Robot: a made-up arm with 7 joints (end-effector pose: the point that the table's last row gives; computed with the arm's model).
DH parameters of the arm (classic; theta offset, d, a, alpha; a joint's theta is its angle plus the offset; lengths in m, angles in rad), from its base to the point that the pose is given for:
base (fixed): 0.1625 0 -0.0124 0
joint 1: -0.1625 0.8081 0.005 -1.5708
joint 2: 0 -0.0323 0.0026 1.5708
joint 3: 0 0.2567 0.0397 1.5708
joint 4: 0 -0.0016 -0.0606 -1.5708
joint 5: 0 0.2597 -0.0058 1.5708
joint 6: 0 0.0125 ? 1.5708
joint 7: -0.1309 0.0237 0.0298 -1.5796
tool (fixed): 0.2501 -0.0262 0 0
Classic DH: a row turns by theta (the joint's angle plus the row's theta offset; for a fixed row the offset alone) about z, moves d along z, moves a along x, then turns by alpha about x.
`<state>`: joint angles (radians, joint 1 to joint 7).
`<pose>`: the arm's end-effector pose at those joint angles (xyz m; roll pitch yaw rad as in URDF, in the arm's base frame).
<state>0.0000 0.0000 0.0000 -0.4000 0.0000 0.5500 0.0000</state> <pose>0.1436 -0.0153 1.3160 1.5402 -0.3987 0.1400</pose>
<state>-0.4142 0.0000 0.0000 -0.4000 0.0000 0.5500 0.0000</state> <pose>0.1251 -0.0769 1.3160 1.5402 -0.3987 -0.2742</pose>
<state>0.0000 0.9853 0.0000 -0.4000 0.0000 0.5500 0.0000</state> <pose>0.4994 -0.0153 0.9631 1.6795 0.5776 0.1541</pose>
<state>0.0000 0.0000 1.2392 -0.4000 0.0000 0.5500 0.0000</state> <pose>0.0257 0.1120 1.3160 1.5402 -0.3987 1.3792</pose>
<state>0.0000 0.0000 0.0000 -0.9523 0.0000 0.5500 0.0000</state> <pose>0.2593 -0.0153 1.2217 1.6143 0.1488 0.1304</pose>
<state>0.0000 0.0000 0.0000 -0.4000 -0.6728 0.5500 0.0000</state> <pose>0.1410 -0.0582 1.3171 1.2604 -0.4285 -0.3701</pose>
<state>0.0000 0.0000 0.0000 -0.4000 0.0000 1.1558 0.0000</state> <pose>0.1393 -0.0153 1.3575 1.3937 -0.9950 0.2385</pose>
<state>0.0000 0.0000 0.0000 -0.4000 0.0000 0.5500 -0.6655</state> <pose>0.1199 -0.0056 1.3124 1.4474 -0.3530 0.8327</pose>
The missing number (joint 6, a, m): 0.0396
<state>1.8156 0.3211 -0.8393 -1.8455 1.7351 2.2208 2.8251</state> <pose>0.1809 0.3339 0.9158 0.3660 0.0135 -2.5546</pose>
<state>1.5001 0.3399 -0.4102 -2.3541 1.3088 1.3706 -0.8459</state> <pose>0.1325 0.3049 0.8144 3.0244 0.1543 1.1696</pose>
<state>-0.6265 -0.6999 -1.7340 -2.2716 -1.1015 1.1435 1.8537</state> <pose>-0.3404 -0.1908 0.8343 0.4476 -0.4240 -3.0857</pose>
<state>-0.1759 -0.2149 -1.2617 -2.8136 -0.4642 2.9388 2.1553</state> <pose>-0.0033 -0.2901 0.8408 1.7720 -0.1293 -3.0682</pose>
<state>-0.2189 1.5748 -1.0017 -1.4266 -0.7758 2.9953 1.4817</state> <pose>0.3563 -0.3701 0.6134 0.3901 -0.6411 -0.2071</pose>
